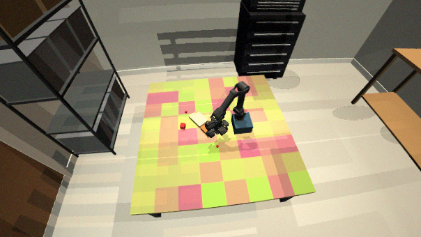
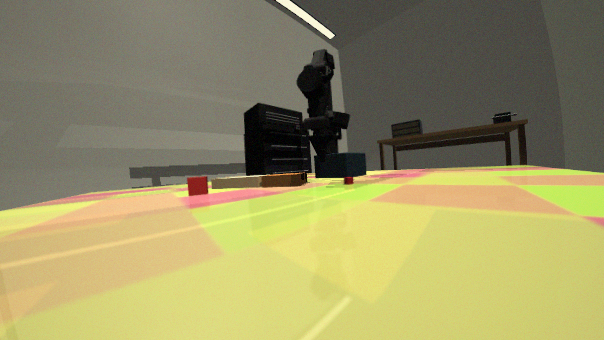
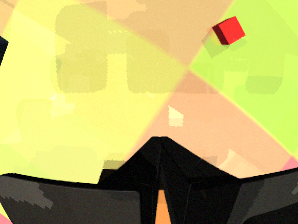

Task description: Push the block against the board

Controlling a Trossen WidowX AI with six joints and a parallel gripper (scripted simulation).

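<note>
The orange square block is 6 cm ahead of my gripper tip, 9 cm to the right of it and 4 cm below it. Round my gripper tip: tan board (15 cm ahead, 20 cm to the right, 4 cm below); then red cube (29 cm ahead, 13 cm to the right, 4 cm below).
</note>
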